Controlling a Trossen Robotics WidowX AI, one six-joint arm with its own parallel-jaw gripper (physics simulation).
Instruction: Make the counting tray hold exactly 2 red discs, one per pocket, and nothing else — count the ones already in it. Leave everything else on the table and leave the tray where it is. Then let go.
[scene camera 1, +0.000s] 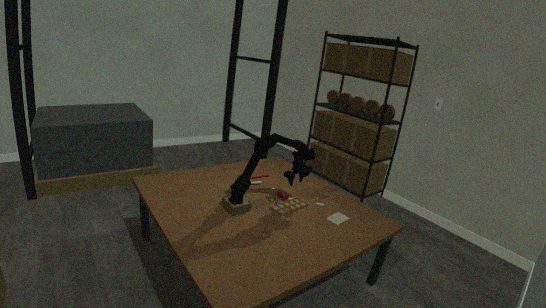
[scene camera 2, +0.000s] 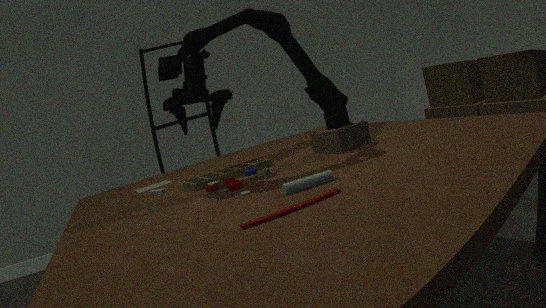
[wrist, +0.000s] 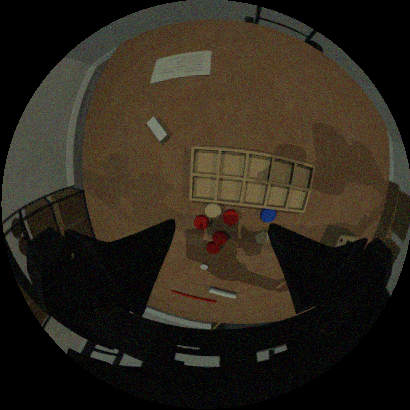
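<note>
The pale wooden counting tray (scene camera 1: 295, 204) (wrist: 191, 175) has two rows of pockets; no disc shows in them in the wrist view. Several red discs lie on the table beside its long side: one red disc (wrist: 230, 217) nearest the tray, another red disc (wrist: 201, 222) to its left, and two touching or overlapping, an upper red disc (wrist: 219, 238) and a lower red disc (wrist: 213, 248). A cream disc (wrist: 213, 210) and a blue disc (wrist: 268, 215) lie close to the tray; a dull pale disc (wrist: 261, 237) lies farther off. My gripper (scene camera 1: 296, 182) (scene camera 2: 200, 132) (wrist: 222, 226) is open and empty, high above the discs.
A small white piece (wrist: 204, 267), a white cylinder (scene camera 2: 308, 182) (wrist: 222, 292) and a red rod (scene camera 2: 291, 209) (wrist: 193, 296) lie beyond the discs. A white block (wrist: 157, 129) and a paper sheet (scene camera 1: 338, 218) (wrist: 182, 66) lie past the tray's other end. The arm's base block (scene camera 2: 341, 139) stands on the table.
</note>
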